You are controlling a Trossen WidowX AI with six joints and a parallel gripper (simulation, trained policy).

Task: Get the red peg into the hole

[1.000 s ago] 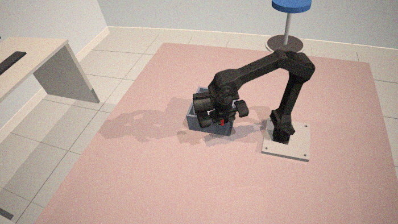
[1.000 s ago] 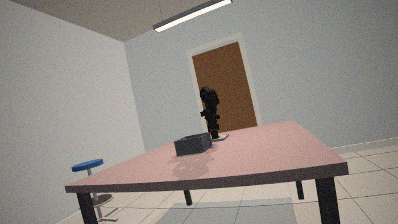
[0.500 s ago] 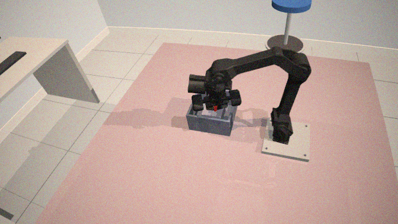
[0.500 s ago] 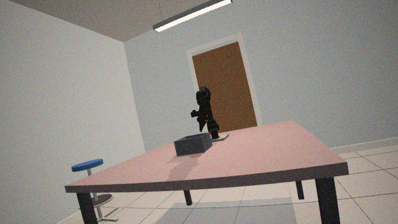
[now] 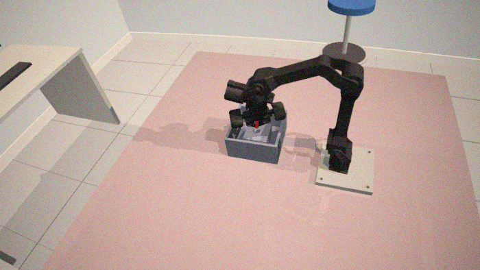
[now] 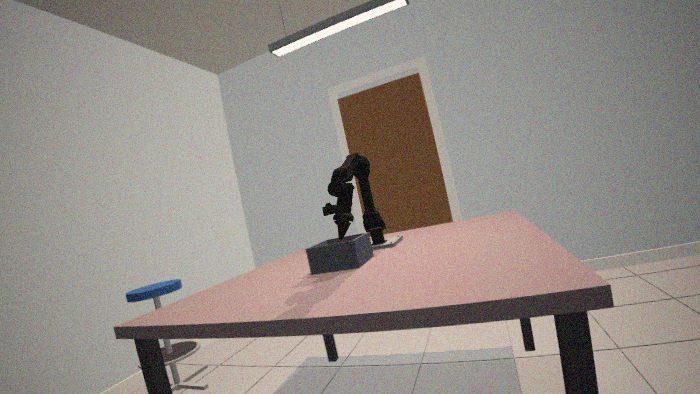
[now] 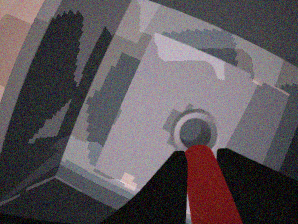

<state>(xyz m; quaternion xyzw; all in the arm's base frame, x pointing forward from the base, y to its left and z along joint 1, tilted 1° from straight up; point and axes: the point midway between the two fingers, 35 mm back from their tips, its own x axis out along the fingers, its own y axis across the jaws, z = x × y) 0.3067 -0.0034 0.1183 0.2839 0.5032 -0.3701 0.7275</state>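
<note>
The pale plate is 50 mm below my gripper tip and 10 mm to the right of it. The rest, counted from my gripper tip: blue-grey box 70 mm below, 10 mm to the right; red peg 30 mm above, 10 mm to the left, 10 mm behind.
</note>
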